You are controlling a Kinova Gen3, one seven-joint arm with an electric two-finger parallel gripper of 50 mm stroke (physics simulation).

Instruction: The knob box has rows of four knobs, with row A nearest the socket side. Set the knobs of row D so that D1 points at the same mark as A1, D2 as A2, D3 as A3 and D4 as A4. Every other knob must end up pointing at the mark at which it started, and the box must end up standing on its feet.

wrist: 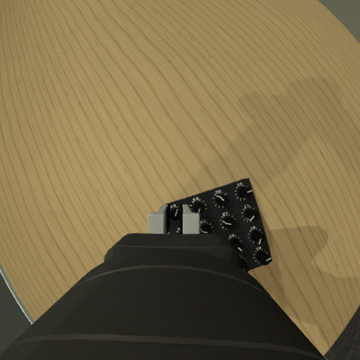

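The black knob box (214,214) lies under and to the right of my gripper in the wrist view, its knobbed face towards the camera. My gripper (174,214) is shut on knob D4 (175,214) at the box's left corner, one finger on each side. Along the same edge are D3 (198,206), its line pointing down in the view, D2 (220,199), with a slanting line, and D1 (243,191), its line pointing right. Knob A1 (261,256) is at the lower right corner, its line pointing right. The gripper body hides the box's lower left part, including A2, A3 and A4. The feet do not show.
The box stands on a round wooden table (125,100). The table's edge curves past at the lower left and the upper right. A dark object (350,336) shows at the lower right edge of the view. Shadows of the arm fall right of the box.
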